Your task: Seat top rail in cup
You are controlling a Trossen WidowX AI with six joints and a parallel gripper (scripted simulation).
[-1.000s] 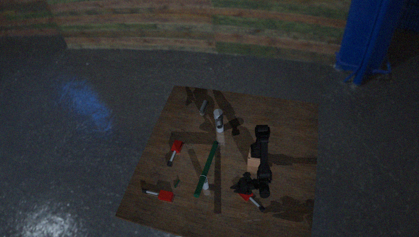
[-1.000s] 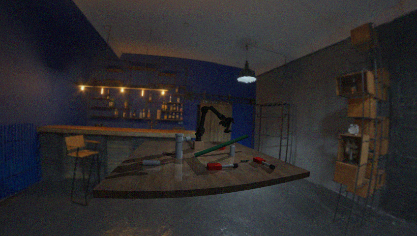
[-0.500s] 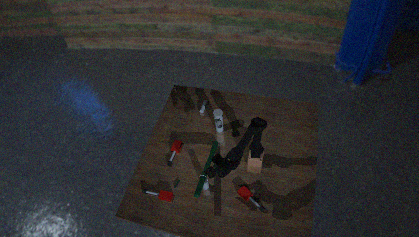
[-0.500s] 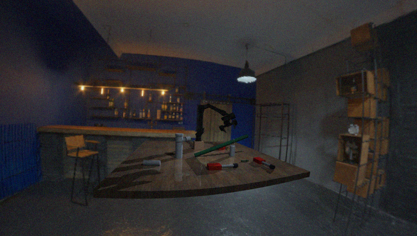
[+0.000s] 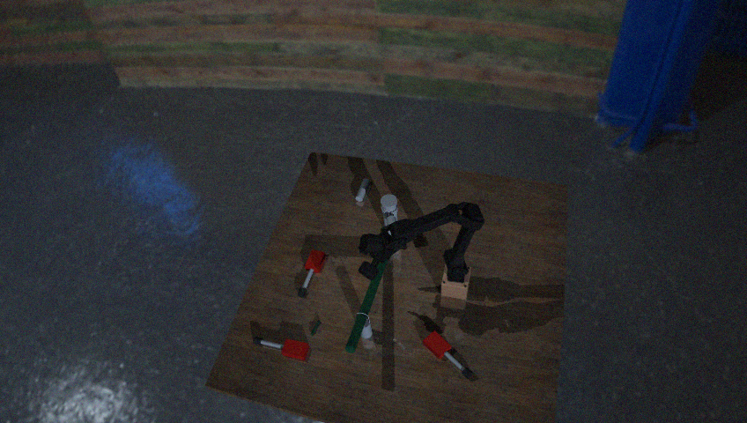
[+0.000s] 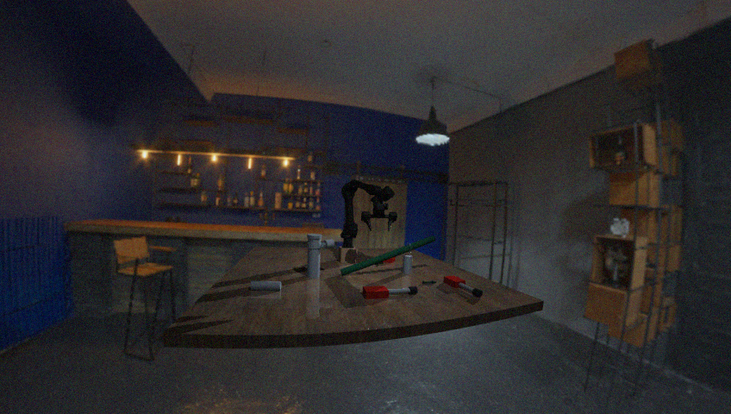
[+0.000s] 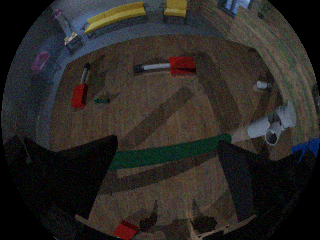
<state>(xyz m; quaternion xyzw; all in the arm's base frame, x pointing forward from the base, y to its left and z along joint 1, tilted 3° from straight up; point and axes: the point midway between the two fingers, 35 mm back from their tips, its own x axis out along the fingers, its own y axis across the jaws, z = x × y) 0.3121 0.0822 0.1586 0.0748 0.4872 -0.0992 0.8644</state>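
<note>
Right now my gripper tip is 26 cm to the left of the grey rail-end cup, 7 cm above it and 4 cm past it. From my gripper tip the other things lie so: grey tube (54 cm to the right, 21 cm below, 16 cm ahead).
</note>
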